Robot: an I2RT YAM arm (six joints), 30 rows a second.
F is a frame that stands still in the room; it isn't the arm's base.
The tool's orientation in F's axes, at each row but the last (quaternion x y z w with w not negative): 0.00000 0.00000 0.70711 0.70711; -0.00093 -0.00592 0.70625 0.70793; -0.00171 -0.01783 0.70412 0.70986; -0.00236 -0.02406 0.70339 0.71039; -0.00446 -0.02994 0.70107 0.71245; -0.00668 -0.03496 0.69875 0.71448
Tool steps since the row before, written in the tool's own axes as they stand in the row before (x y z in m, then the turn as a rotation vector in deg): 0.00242 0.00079 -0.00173 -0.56 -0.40 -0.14; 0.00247 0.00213 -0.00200 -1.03 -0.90 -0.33; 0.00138 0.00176 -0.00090 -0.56 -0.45 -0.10; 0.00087 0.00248 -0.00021 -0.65 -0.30 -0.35; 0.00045 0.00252 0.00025 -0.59 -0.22 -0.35; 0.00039 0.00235 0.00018 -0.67 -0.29 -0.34
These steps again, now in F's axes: -0.00079 0.00242 -0.00173 0.40 -0.56 -0.14; -0.00210 0.00249 -0.00200 0.90 -1.03 -0.33; -0.00172 0.00141 -0.00092 0.45 -0.56 -0.10; -0.00246 0.00090 -0.00028 0.31 -0.64 -0.36; -0.00252 0.00048 0.00014 0.23 -0.58 -0.36; -0.00235 0.00044 0.00006 0.30 -0.66 -0.35
